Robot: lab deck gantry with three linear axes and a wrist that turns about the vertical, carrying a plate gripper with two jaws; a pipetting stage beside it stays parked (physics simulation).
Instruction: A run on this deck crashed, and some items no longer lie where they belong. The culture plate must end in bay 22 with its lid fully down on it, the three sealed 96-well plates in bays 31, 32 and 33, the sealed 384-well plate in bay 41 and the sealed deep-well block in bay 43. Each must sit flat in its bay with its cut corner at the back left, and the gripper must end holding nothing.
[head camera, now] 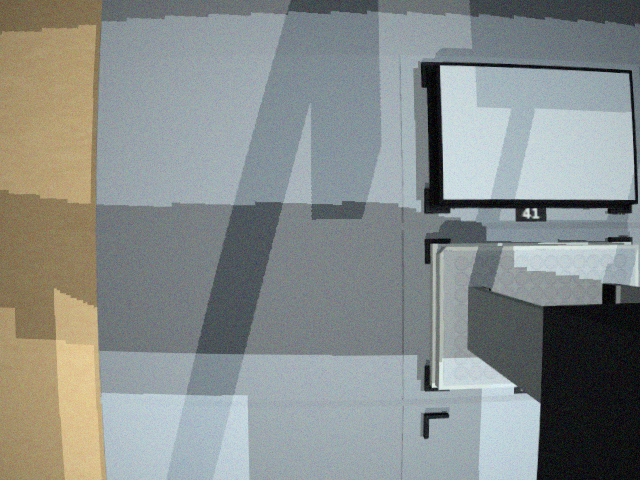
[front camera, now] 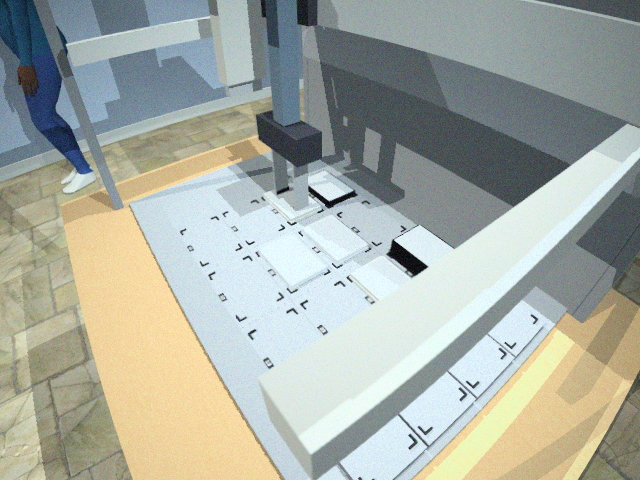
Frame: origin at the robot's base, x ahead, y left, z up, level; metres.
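Seen in the pictures: gripper, fingertip midpoint: [front camera: 291, 199]; robot's base at its link origin: [front camera: 181, 232].
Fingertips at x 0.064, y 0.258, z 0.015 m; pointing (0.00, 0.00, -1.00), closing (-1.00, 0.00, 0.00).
Note:
Pixels of each thing's top centre, then the offset from my fingertips to it. "spot": a spot on its surface instead. Level surfaces: height alone.
- sealed 96-well plate at its top centre: [head camera: 543, 316] [front camera: 291, 199] dx +0.000, dy +0.000, dz -0.001 m
- black 384-well plate at its top centre: [head camera: 541, 133] [front camera: 326, 184] dx +0.000, dy +0.106, dz -0.001 m
- bay 32 at a spot on its surface: [front camera: 337, 237] spot: dx +0.172, dy +0.002, dz +0.000 m
- bay 33 at a spot on its surface: [front camera: 379, 276] spot: dx +0.305, dy -0.003, dz -0.001 m
- culture plate at its top centre: [front camera: 291, 256] dx +0.164, dy -0.107, dz +0.002 m
- deep-well block at its top centre: [front camera: 429, 248] dx +0.328, dy +0.106, dz +0.027 m
- grey deck plate at its surface level: dz -0.015 m
My gripper [front camera: 291, 200] [head camera: 558, 330] hangs over the sealed 96-well plate [front camera: 275, 202] [head camera: 454, 304] in bay 31, its jaws apart, holding nothing I can see. That plate's cut corner is at the back left. The black 384-well plate [front camera: 331, 187] [head camera: 542, 155] lies in bay 41; its cut corner is not clear. In the front view, pale plates lie in bay 32 [front camera: 337, 237] and bay 33 [front camera: 379, 276]; the culture plate [front camera: 293, 258] is in bay 22, lid apparently on. The deep-well block [front camera: 421, 245] stands in bay 43, partly hidden.
A pale beam [front camera: 413, 310] crosses the front view and hides part of the deck. The grey deck plate [front camera: 170, 222] [head camera: 155, 284] carries black corner brackets. The grey rear wall [front camera: 413, 180] stands behind it. A person [front camera: 46, 103] stands beyond the table at the left.

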